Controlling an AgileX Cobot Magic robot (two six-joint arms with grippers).
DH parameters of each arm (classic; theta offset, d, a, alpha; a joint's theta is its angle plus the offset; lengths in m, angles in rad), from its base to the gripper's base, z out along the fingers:
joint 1: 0 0.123 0 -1.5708
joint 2: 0.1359 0 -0.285 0
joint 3: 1.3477 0 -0.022 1.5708
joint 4: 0 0.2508 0 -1.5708
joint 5: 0 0 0.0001 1.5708
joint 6: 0 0.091 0 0
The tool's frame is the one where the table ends.
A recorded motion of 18 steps. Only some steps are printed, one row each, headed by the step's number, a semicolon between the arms.
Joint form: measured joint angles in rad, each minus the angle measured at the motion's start. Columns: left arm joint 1, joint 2, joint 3, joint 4, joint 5, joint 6; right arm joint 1, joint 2, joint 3, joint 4, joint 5, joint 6.
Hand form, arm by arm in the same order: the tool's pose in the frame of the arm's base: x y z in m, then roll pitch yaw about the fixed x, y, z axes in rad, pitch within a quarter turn. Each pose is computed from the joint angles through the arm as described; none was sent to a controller.
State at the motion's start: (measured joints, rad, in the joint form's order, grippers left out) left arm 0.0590 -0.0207 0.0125 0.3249 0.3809 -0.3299; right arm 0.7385 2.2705 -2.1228 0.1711 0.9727 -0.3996
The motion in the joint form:
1: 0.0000 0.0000 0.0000 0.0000 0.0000 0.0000; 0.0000 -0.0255 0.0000 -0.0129 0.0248 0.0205
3: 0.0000 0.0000 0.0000 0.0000 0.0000 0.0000; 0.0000 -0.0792 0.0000 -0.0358 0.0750 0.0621
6: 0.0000 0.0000 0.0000 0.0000 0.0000 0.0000; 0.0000 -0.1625 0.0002 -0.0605 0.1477 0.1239
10: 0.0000 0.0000 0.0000 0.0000 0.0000 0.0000; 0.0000 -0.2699 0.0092 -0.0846 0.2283 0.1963
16: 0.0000 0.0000 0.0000 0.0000 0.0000 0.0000; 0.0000 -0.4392 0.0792 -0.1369 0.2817 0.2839
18: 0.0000 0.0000 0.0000 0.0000 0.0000 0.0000; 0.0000 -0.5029 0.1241 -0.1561 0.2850 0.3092
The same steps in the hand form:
1: 0.0508 0.0138 0.1776 3.1208 1.3054 -2.9808; 0.3649 0.3485 0.2555 -3.0933 0.5565 -2.0594
3: 0.0508 0.0138 0.1776 3.1208 1.3054 -2.9808; 0.3572 0.3396 0.2797 -3.0922 0.5550 -2.0866
6: 0.0508 0.0138 0.1776 3.1208 1.3054 -2.9808; 0.3433 0.3248 0.3162 -3.0986 0.5611 -2.1349
10: 0.0508 0.0138 0.1776 3.1208 1.3054 -2.9808; 0.3228 0.3037 0.3587 -3.1109 0.5756 -2.1983
16: 0.0508 0.0138 0.1776 3.1208 1.3054 -2.9808; 0.2906 0.2685 0.4066 -3.0997 0.6156 -2.2744
18: 0.0508 0.0138 0.1776 3.1208 1.3054 -2.9808; 0.2787 0.2554 0.4182 -3.0932 0.6300 -2.2969

